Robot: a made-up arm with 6 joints. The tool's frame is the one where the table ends. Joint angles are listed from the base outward.
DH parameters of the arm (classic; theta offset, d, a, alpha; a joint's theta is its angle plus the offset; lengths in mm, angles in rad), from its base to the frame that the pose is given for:
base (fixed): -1.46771 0 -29.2 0
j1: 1.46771 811 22 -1.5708
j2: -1.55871 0 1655.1 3.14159
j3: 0.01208 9 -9 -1.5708
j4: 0 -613 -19 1.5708
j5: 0 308 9 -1.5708
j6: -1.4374 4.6 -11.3 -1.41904
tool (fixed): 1.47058 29.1 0 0
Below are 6 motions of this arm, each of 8 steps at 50 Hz.
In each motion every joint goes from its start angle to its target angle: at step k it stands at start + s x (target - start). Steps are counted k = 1, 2, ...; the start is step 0. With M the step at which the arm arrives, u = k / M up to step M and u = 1 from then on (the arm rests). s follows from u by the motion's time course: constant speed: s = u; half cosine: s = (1 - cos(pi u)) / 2; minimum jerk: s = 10 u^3 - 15 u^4 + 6 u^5.
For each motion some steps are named. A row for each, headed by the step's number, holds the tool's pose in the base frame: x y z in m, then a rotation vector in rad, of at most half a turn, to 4 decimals.
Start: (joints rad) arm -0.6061 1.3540 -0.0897 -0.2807 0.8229 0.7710
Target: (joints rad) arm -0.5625 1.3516 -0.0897 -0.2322 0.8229 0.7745
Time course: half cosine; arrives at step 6
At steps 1, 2, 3, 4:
1: 1.1766 -1.1151 0.5463 -0.5906 0.7148 -0.5564
2: 1.1873 -1.1076 0.5473 -0.5979 0.7094 -0.5409
3: 1.2018 -1.0973 0.5486 -0.6078 0.7019 -0.5198
4: 1.2163 -1.0867 0.5500 -0.6176 0.6944 -0.4986

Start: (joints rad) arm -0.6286 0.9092 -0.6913 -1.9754 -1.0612 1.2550
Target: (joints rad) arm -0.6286 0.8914 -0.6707 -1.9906 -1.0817 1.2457
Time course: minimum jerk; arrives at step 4
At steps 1, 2, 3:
1: 0.9207 -0.5070 1.2100 1.4924 0.7756 -0.2517
2: 0.9238 -0.5075 1.2149 1.4941 0.7552 -0.2450
3: 0.9269 -0.5080 1.2200 1.4957 0.7349 -0.2381

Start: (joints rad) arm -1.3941 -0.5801 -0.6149 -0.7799 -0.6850 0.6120
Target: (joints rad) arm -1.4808 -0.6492 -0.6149 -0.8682 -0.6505 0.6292
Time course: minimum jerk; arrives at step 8
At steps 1, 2, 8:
1: -0.2554 0.2452 1.9810 0.3005 0.2641 -1.0108
2: -0.2534 0.2545 1.9778 0.2990 0.2518 -1.0194
8: -0.2254 0.3466 1.9427 0.2789 0.1267 -1.1051

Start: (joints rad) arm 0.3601 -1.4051 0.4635 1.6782 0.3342 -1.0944
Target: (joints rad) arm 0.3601 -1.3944 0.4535 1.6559 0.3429 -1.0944
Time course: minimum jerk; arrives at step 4
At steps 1, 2, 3, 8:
1: -1.9614 -0.6700 1.5816 -0.3801 -2.1098 -0.2317
2: -1.9558 -0.6710 1.5922 -0.3774 -2.1066 -0.2171
3: -1.9502 -0.6720 1.6027 -0.3746 -2.1034 -0.2025
8: -1.9487 -0.6723 1.6054 -0.3738 -2.1025 -0.1987

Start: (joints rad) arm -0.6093 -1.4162 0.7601 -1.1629 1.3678 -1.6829
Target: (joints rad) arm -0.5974 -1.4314 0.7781 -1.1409 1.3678 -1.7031
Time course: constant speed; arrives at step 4
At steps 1, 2, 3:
1: -1.4570 0.8882 1.7506 -0.5081 1.2540 -2.3141
2: -1.4664 0.8865 1.7435 -0.4958 1.2426 -2.3201
3: -1.4758 0.8847 1.7364 -0.4835 1.2313 -2.3260

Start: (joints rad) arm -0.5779 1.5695 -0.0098 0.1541 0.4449 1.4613
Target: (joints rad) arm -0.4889 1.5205 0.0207 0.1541 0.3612 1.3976
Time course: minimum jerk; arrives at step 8
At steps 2, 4, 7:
2: 1.2618 -1.1223 0.1955 -1.1372 0.9245 0.5697
4: 1.3189 -1.0867 0.2288 -1.1382 0.9154 0.5819
7: 1.3865 -1.0392 0.2701 -1.1392 0.9046 0.5967

